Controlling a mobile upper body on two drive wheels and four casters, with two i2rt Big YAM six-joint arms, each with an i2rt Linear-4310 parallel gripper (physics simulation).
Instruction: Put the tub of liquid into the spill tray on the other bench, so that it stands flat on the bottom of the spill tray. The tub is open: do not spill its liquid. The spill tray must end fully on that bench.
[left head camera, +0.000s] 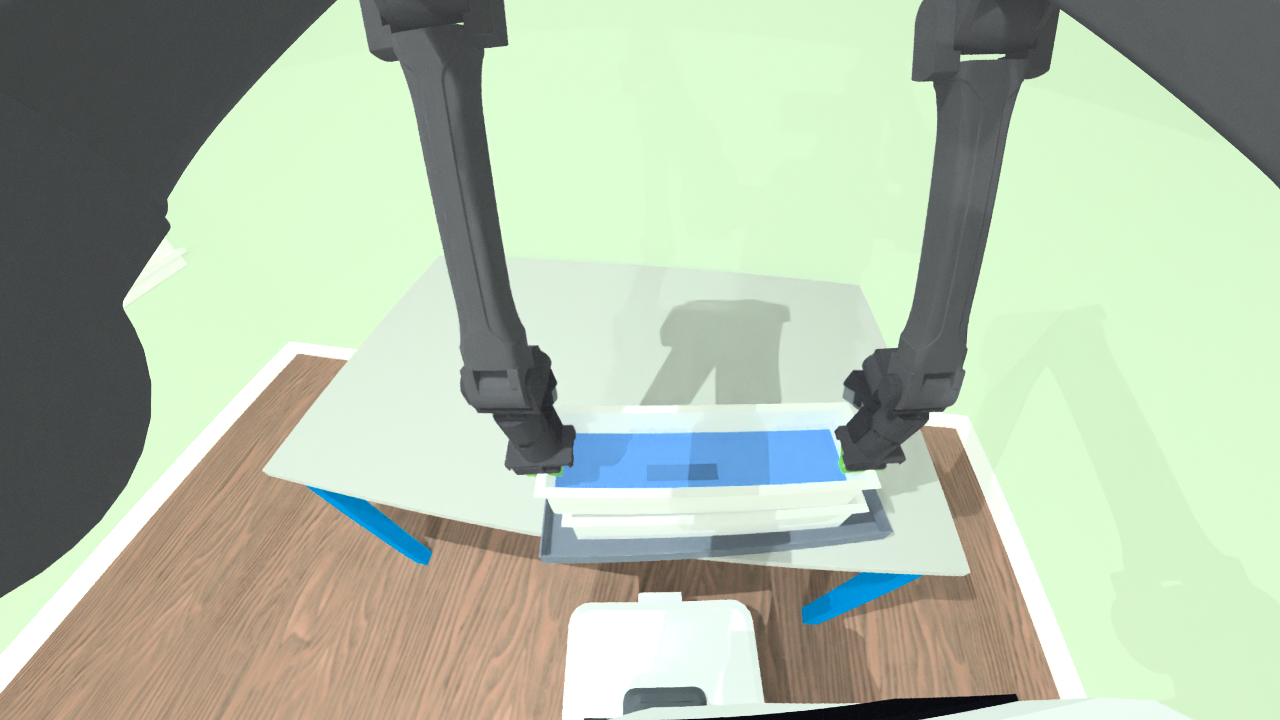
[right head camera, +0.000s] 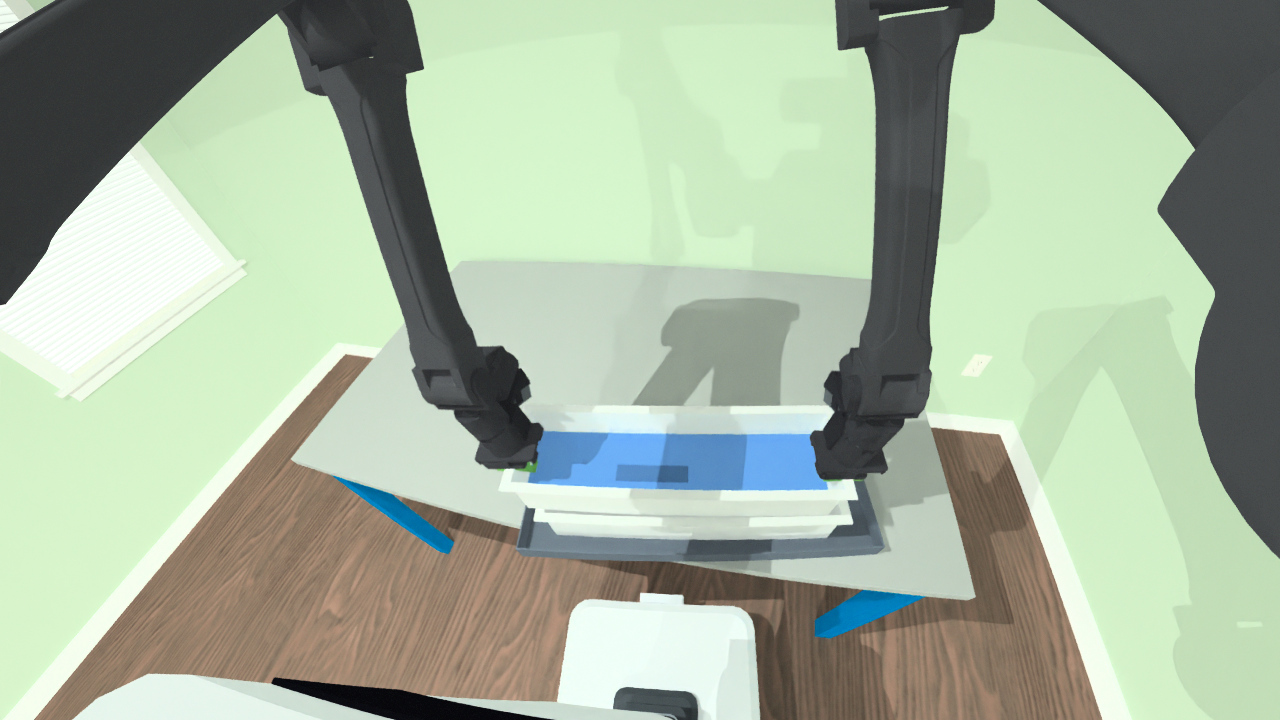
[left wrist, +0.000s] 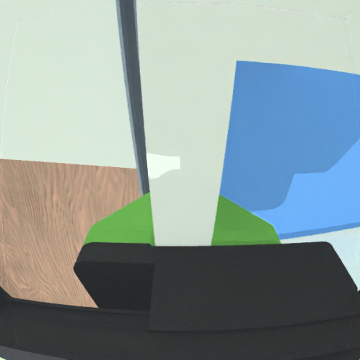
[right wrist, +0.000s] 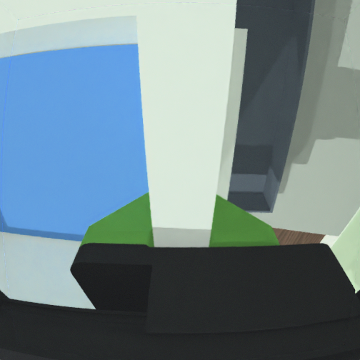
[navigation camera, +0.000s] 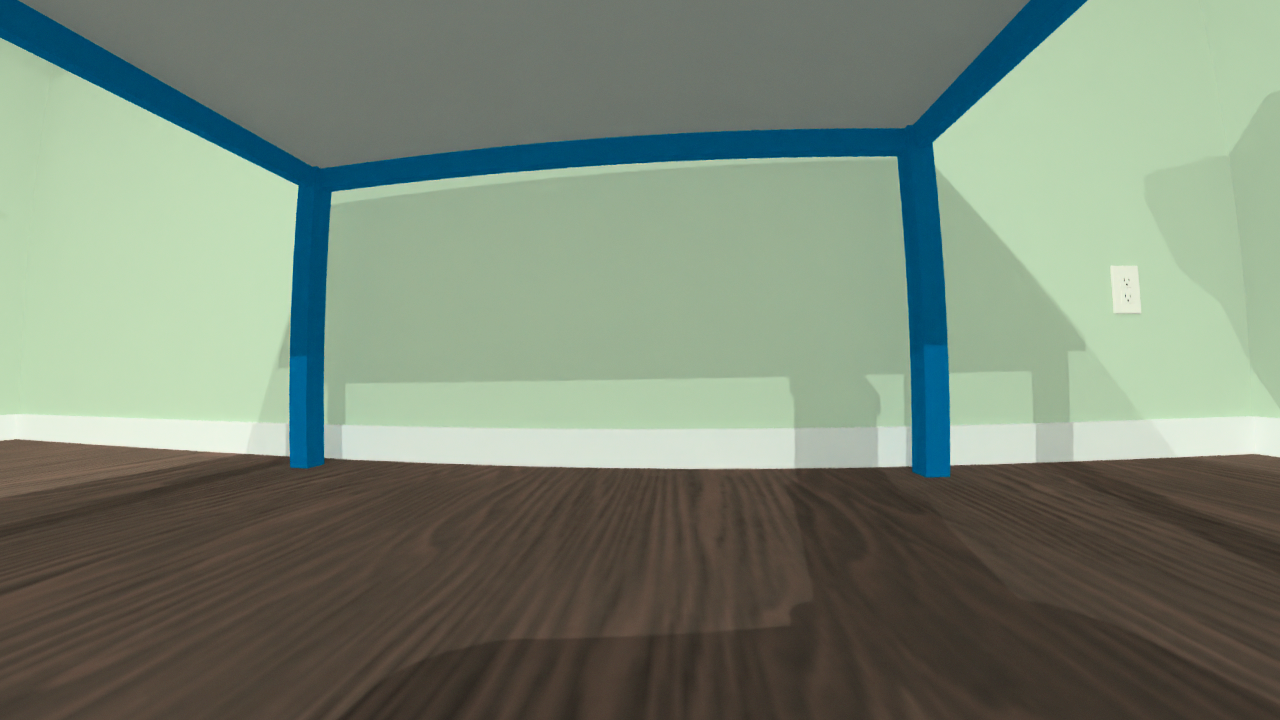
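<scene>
The white tub (left head camera: 706, 487) holds blue liquid (left head camera: 702, 456) and sits low inside the dark grey spill tray (left head camera: 716, 542) near the front edge of the grey bench (left head camera: 626, 393). My left gripper (left head camera: 536, 460) is shut on the tub's left rim (left wrist: 182, 200). My right gripper (left head camera: 863, 457) is shut on the tub's right rim (right wrist: 180, 207). The tub looks level in both head views (right head camera: 685, 487). The tray's grey wall shows beside the tub in the right wrist view (right wrist: 264, 143). I cannot tell whether the tub's base touches the tray floor.
The bench stands on blue legs (left head camera: 372, 523) over a wood floor, close to a green wall. The tray's front edge lies near the bench's front edge. My white base (left head camera: 662, 653) is just before the bench. The navigation view shows the bench's underside and legs (navigation camera: 922, 313).
</scene>
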